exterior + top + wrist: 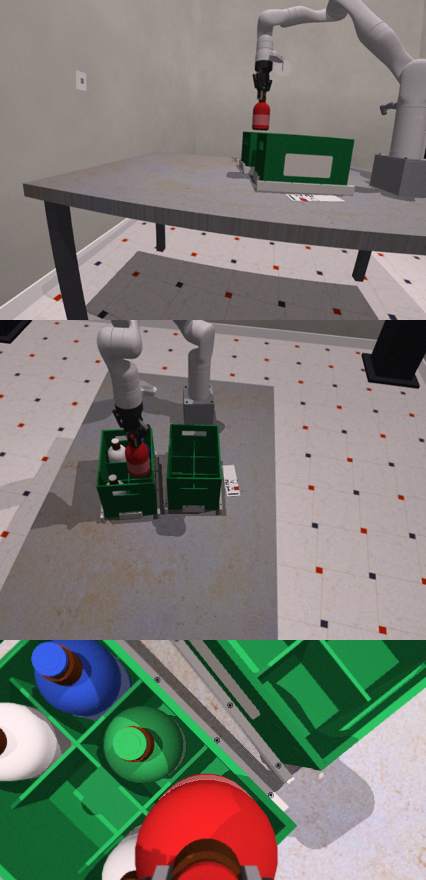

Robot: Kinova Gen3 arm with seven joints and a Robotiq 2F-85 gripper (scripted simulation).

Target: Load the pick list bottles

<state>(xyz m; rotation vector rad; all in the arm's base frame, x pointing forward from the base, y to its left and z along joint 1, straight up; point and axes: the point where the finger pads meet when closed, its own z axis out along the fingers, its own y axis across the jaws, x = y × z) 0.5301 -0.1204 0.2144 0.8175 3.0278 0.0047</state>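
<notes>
Now: hand 70 mm above the red-label bottle. Round my hand: green bottle 250 mm below, 80 mm behind, 20 mm to the right; blue bottle 250 mm below, 170 mm behind, 40 mm to the right; pick list 330 mm below, 310 mm to the left, 170 mm behind.
</notes>
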